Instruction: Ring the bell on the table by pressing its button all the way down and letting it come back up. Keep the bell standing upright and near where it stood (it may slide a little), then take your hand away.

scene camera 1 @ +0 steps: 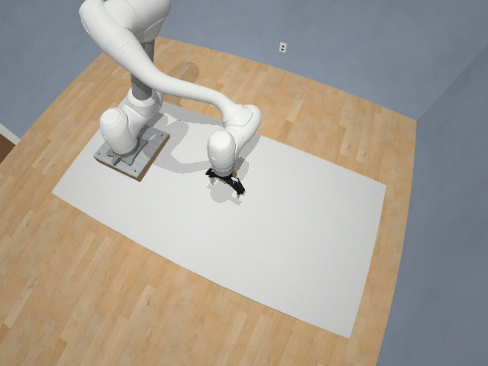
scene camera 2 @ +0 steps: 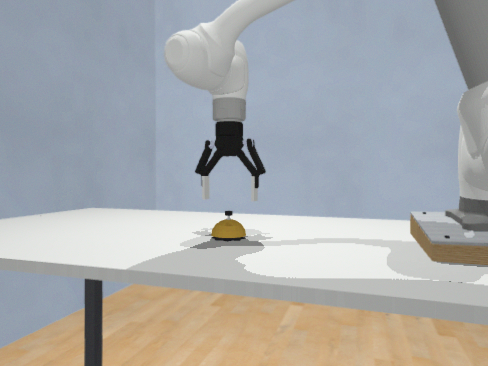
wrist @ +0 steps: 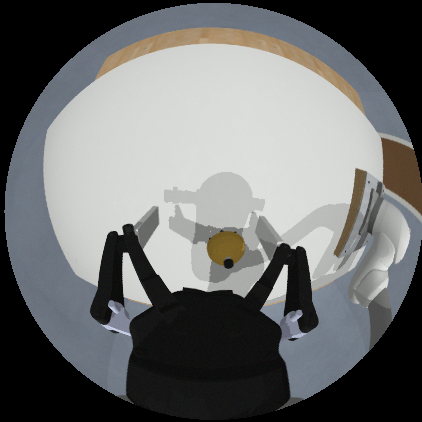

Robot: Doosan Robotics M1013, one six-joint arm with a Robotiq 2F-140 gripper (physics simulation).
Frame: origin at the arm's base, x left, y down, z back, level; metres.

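Seen in the pictures: gripper, fingertip midpoint: point(scene camera 1: 225, 188) point(scene camera 2: 229, 200) point(wrist: 207, 219); arm's base, origin of the base link: point(scene camera 1: 127, 148) point(wrist: 371, 211).
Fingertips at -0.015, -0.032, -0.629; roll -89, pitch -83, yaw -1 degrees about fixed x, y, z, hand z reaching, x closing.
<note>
Offsets run from my fingertips to a thing's top centre, as dx, dy, dz. Level surfaces: height alone.
A yellow dome bell @[+0.105, +0.019, +0.035] point(scene camera 2: 228, 230) point(wrist: 225, 246) stands upright on the white table @[dy +0.085] point(scene camera 1: 300, 240) point(scene camera 2: 125, 225) point(wrist: 200, 110). Its black button @[+0.105, +0.019, +0.035] point(scene camera 2: 228, 213) point(wrist: 228, 263) is up on a short stem. In scene camera 1 a small yellow part of the bell point(scene camera 1: 234, 174) shows beside the gripper, and the rest is hidden. My gripper point(scene camera 2: 230, 194) point(wrist: 207, 219) is open and empty and points down. In scene camera 2 its fingertips are above the button, apart from it, one to each side.
The arm's base plate point(scene camera 1: 132, 170) point(scene camera 2: 450, 254) point(wrist: 350, 215) is mounted on the table, to the right of the bell in scene camera 2. The arm reaches over the table from the base. Shadows of the arm and gripper lie around the bell.
</note>
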